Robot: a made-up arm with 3 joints.
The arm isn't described. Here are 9 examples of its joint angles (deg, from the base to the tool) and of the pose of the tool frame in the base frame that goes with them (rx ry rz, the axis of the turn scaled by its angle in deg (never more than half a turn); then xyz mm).
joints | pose
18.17 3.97 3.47 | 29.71 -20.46 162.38 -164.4 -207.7 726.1
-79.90 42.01 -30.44 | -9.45 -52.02 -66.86 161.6 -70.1 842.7
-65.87 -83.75 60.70 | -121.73 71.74 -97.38 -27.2 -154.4 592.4
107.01 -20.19 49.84 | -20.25 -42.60 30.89 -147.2 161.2 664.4
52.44 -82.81 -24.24 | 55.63 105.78 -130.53 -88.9 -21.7 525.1
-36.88 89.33 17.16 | 19.22 -97.50 -138.42 -66.3 -108.9 897.8
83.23 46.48 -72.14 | 93.95 -12.59 141.62 -167.8 -56.1 827.6
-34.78 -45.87 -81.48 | -1.71 28.72 -48.08 87.2 -106.5 611.7
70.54 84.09 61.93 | 9.14 58.87 50.81 -119.9 94.2 840.8
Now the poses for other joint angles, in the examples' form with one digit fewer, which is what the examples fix.
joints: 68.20 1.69 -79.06
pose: -36.2 16.1 -156.6 -182 -112 717
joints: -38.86 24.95 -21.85
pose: -29.0 -28.4 -112.8 89 -208 795
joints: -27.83 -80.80 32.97
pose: -72.1 113.0 -103.6 -90 -121 556
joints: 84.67 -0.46 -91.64
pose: -33.2 18.0 -160.5 -185 -66 712
